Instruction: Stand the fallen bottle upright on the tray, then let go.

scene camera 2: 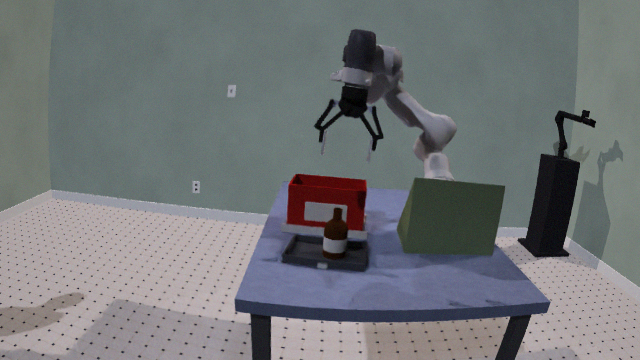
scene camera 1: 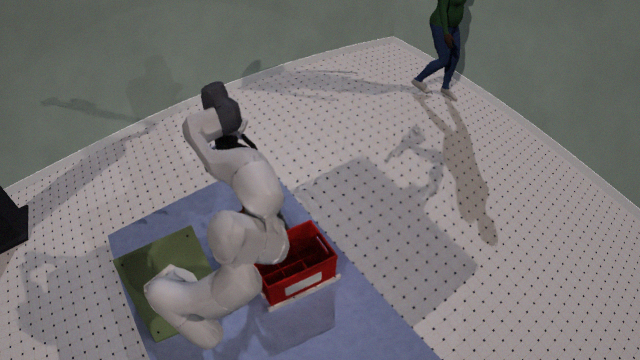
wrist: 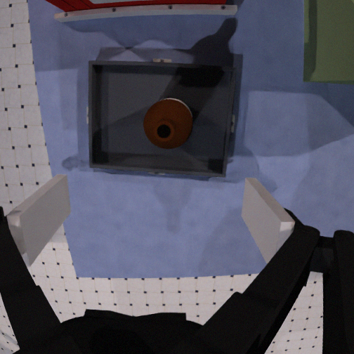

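A brown bottle with a white label stands upright on the dark grey tray, a little right of the tray's middle. My gripper is wide open and empty. It hangs well above the bottle, with clear air between the fingertips and the bottle's neck. In the scene camera 1 view the arm hides the bottle and most of the gripper.
A red divided crate stands behind the tray on the blue table. A green block with a sloped side stands to the right. A person is on the floor beyond the table.
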